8 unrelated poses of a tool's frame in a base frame.
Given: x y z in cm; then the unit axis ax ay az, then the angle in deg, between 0 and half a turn.
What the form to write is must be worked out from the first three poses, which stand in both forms.
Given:
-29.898, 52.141, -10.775, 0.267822, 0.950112, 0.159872, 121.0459
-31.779, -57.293, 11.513, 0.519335, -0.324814, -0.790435, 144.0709
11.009, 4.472, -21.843, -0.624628, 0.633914, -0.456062, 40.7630
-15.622, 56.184, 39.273, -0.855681, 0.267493, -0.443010, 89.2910
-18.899, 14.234, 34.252, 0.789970, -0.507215, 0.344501, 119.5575
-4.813, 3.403, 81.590, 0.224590, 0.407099, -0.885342, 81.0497
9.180, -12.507, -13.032, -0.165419, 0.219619, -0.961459, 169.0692
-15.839, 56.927, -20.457, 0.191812, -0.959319, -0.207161, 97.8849
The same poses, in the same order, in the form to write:
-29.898, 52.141, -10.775, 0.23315, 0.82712, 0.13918, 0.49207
-31.779, -57.293, 11.513, 0.49402, -0.30898, -0.75190, 0.30843
11.009, 4.472, -21.843, -0.21754, 0.22077, -0.15883, 0.93739
-15.622, 56.184, 39.273, -0.60130, 0.18797, -0.31131, 0.71147
-18.899, 14.234, 34.252, 0.68260, -0.43828, 0.29768, 0.50334
-4.813, 3.403, 81.590, 0.14593, 0.26452, -0.57528, 0.76012
9.180, -12.507, -13.032, -0.16467, 0.21862, -0.95709, 0.09524
-15.839, 56.927, -20.457, 0.14464, -0.72337, -0.15621, 0.65682

